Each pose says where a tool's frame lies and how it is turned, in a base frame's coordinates. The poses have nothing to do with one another.
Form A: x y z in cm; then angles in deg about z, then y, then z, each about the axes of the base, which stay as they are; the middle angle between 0 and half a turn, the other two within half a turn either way.
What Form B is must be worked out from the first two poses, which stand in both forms.
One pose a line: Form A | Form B
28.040 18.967 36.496 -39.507 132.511 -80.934 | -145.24 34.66 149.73 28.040 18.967 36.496
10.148 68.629 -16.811 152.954 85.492 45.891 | 80.16 -62.61 144.64 10.148 68.629 -16.811
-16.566 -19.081 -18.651 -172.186 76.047 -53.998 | -28.69 -74.05 155.65 -16.566 -19.081 -18.651
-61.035 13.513 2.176 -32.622 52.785 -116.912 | -35.37 42.12 -163.53 -61.035 13.513 2.176
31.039 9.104 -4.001 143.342 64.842 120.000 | 51.81 -46.56 -120.26 31.039 9.104 -4.001
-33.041 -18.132 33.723 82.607 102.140 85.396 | 102.24 7.23 176.96 -33.041 -18.132 33.723
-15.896 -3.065 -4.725 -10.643 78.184 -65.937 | -41.44 74.15 -108.48 -15.896 -3.065 -4.725
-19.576 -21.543 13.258 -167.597 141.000 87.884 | -170.13 -37.93 72.08 -19.576 -21.543 13.258
